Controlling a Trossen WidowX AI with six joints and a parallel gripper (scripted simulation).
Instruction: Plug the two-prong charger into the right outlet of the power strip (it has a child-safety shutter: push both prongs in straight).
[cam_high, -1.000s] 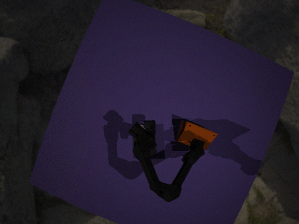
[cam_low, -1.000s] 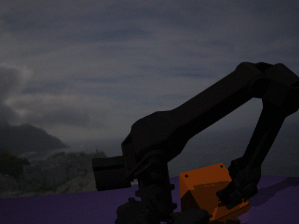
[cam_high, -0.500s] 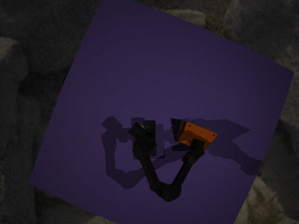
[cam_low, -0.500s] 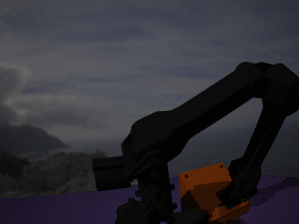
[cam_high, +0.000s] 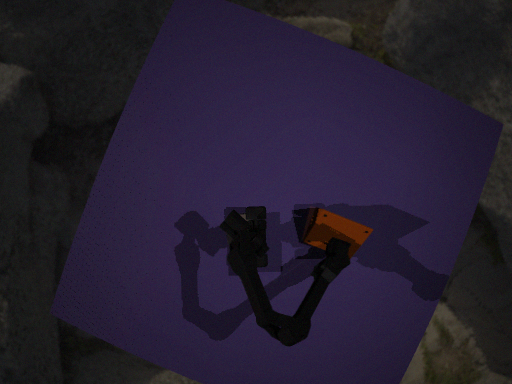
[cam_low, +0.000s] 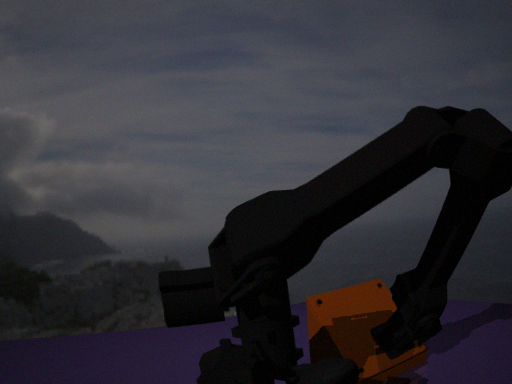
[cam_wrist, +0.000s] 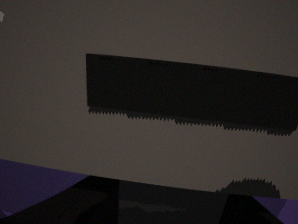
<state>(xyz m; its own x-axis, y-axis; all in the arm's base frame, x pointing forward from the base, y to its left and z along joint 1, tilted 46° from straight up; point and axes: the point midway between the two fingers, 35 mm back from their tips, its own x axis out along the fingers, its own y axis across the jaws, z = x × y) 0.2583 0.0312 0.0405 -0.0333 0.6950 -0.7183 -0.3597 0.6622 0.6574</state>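
The black two-prong charger lies 2 cm ahead of my gripper tip, 1 cm to the left of it and 1 cm above it.
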